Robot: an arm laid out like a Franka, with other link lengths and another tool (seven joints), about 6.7 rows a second.
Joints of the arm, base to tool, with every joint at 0 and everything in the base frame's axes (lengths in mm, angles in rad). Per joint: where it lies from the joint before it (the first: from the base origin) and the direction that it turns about. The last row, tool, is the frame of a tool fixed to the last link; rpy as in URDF.
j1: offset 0 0 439.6 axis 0 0 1
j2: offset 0 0 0 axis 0 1 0
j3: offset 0 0 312.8 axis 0 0 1
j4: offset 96.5 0 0 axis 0 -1 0
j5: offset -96.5 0 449.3 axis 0 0 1
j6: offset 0 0 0 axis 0 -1 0
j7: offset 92.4 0 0 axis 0 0 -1
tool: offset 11 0 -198.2 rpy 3.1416 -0.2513 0.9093
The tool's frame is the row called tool.
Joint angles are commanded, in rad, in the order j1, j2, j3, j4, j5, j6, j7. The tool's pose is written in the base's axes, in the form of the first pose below.
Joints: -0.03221 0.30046 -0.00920 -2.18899 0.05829 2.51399 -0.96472
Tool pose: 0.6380, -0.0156, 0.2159, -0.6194, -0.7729, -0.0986, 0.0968
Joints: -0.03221 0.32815 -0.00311 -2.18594 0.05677 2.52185 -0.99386
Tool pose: 0.6345, -0.0114, 0.2005, -0.6061, -0.7830, -0.0921, 0.1048
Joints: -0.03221 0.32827 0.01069 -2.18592 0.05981 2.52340 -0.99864
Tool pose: 0.6349, -0.0019, 0.2006, -0.5997, -0.7875, -0.0943, 0.1067
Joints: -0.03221 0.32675 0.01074 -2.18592 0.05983 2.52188 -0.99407
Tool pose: 0.6350, -0.0019, 0.2014, -0.6015, -0.7861, -0.0945, 0.1066
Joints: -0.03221 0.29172 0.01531 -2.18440 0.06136 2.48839 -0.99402
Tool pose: 0.6372, 0.0016, 0.2211, -0.5994, -0.7874, -0.0966, 0.1066
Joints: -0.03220 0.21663 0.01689 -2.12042 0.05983 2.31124 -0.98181
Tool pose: 0.6461, 0.0043, 0.2822, -0.6015, -0.7844, -0.0879, 0.1235
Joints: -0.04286 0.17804 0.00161 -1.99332 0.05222 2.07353 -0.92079
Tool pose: 0.6552, -0.0117, 0.3497, -0.6320, -0.7574, -0.0688, 0.1487
